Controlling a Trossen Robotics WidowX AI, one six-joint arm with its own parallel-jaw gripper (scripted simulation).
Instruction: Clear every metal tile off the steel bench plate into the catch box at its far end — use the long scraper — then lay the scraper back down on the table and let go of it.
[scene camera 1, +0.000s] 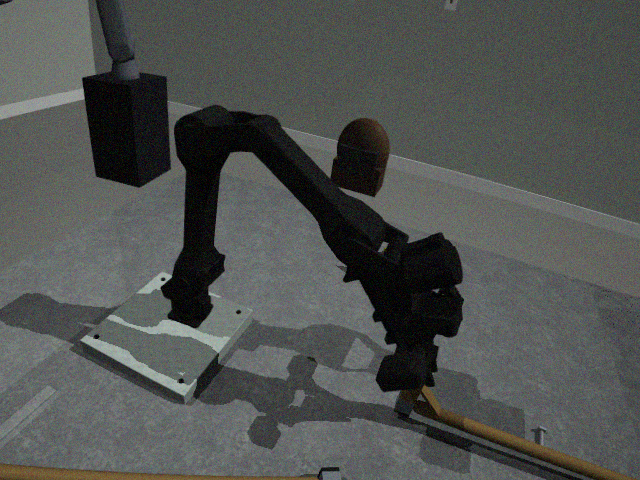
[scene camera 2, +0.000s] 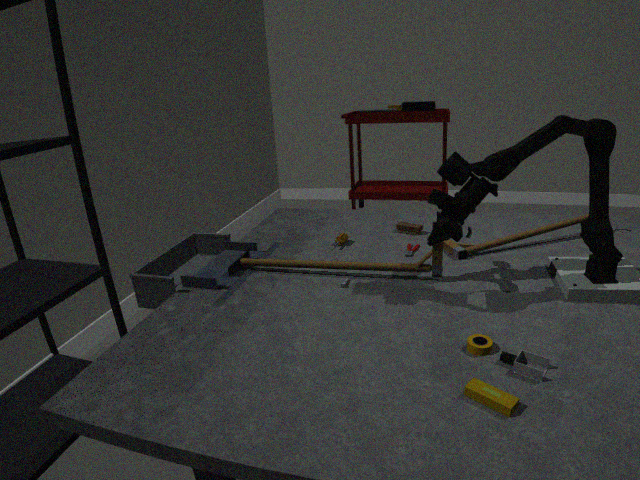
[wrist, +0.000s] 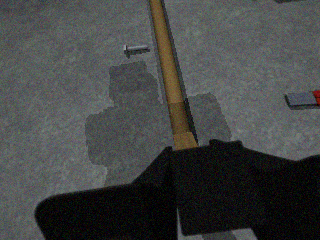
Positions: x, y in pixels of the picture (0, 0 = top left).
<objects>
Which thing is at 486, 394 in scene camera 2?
A yellow level.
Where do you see my gripper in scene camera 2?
At 428, 242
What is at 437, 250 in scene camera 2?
A long scraper.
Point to my gripper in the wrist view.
191, 149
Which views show my gripper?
Scene camera 1, scene camera 2 and the wrist view: all of them.
</objects>
